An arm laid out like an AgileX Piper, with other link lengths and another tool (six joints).
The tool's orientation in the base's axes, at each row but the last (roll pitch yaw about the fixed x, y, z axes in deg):
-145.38 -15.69 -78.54
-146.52 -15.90 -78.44
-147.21 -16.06 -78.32
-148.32 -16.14 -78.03
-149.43 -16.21 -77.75
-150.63 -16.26 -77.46
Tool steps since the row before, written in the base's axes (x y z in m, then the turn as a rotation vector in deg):
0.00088 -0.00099 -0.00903 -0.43 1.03 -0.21
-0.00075 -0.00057 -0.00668 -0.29 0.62 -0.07
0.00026 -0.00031 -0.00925 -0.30 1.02 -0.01
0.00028 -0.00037 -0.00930 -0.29 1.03 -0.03
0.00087 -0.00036 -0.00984 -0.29 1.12 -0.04
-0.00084 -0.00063 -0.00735 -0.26 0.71 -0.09
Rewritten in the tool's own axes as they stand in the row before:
-0.00134 0.00457 0.00779 -1.11 0.13 -0.20
-0.00144 0.00431 0.00498 -0.66 0.07 -0.18
-0.00222 0.00471 0.00766 -1.02 -0.08 -0.29
-0.00218 0.00459 0.00781 -1.03 -0.08 -0.26
-0.00223 0.00422 0.00866 -1.12 -0.11 -0.27
-0.00164 0.00435 0.00579 -0.74 0.03 -0.16

